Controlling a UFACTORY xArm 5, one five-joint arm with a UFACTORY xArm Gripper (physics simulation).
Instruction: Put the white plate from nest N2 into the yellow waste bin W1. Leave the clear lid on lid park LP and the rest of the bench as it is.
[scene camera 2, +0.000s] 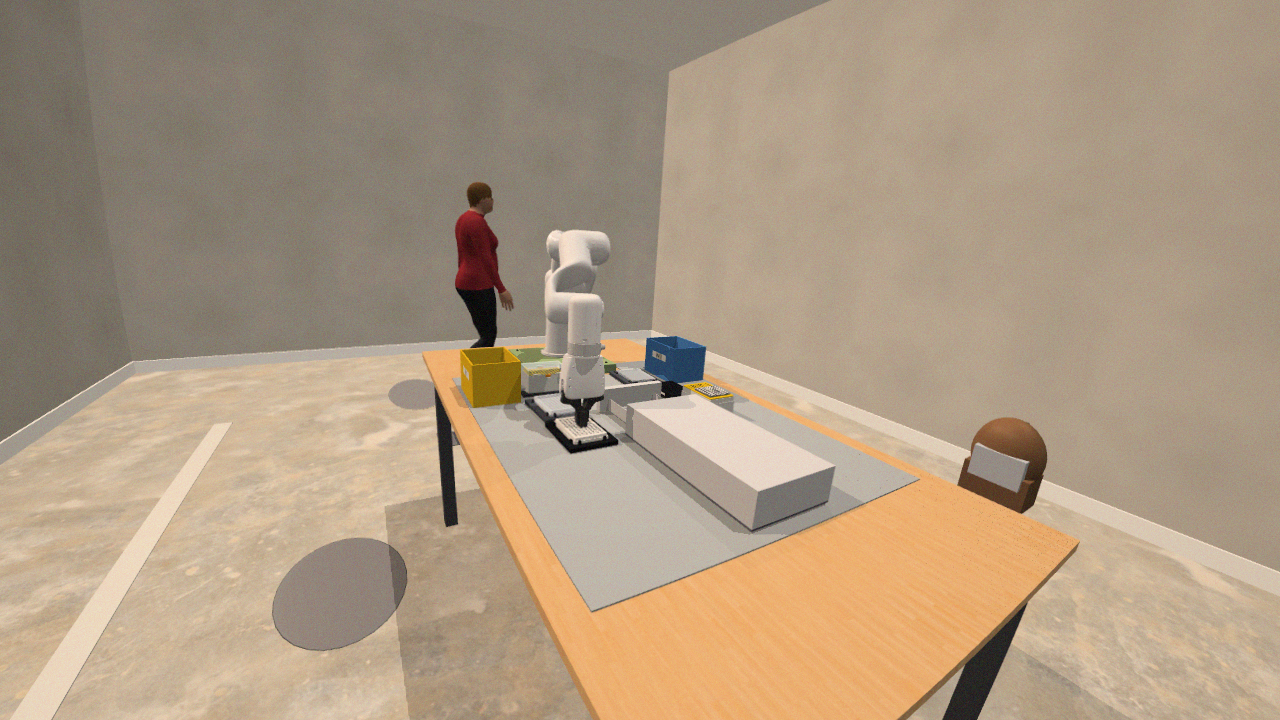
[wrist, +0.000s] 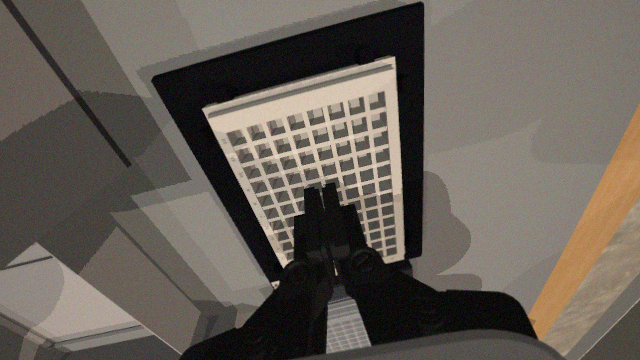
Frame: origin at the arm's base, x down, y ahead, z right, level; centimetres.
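Seen in the pictures: gripper, fingertip midpoint: (scene camera 2: 581, 425) (wrist: 324, 205); arm's base at its link origin: (scene camera 2: 558, 353).
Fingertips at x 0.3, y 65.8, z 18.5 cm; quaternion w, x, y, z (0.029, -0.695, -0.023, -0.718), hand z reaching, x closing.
Note:
Pixels of each thing's top centre, then the offset from my fingertips to it.
- white gridded plate at its top centre: (wrist: 329, 206) (scene camera 2: 580, 425) dx +0.0, dy -0.2, dz +0.2 cm
- black nest at its top centre: (wrist: 327, 202) (scene camera 2: 580, 427) dx +0.4, dy -0.2, dz +0.2 cm
- yellow waste bin at its top centre: (scene camera 2: 489, 355) dx -9.3, dy -35.9, dz +13.7 cm
- pale flat item at its top centre: (scene camera 2: 635, 374) dx +0.7, dy -35.5, dz -34.9 cm
- blue bin at its top centre: (scene camera 2: 675, 342) dx -9.3, dy -36.3, dz -50.9 cm
- yellow-edged rack at its top centre: (scene camera 2: 708, 388) dx -5.0, dy -0.3, dz -37.7 cm
A white gridded plate (scene camera 2: 580, 433) (wrist: 300, 102) sits in a black nest (scene camera 2: 595, 444) (wrist: 260, 67); I cannot read a nest label. My gripper (scene camera 2: 583, 423) (wrist: 324, 205) is shut and empty, pointing down above the plate; its fingers hide part of the grid in the wrist view. Whether the tips touch the plate is unclear. The yellow waste bin (scene camera 2: 496, 383) stands at the left table edge, behind the nest. A pale flat item (scene camera 2: 634, 375) lies on a dark holder farther back; I cannot tell whether it is the clear lid.
A long white box (scene camera 2: 729, 447) lies right of the nest. A blue bin (scene camera 2: 671, 360) and a yellow-edged rack (scene camera 2: 710, 390) stand farther back. Another gridded plate (wrist: 347, 327) shows below the fingers in the wrist view. A person (scene camera 2: 477, 255) stands behind the table.

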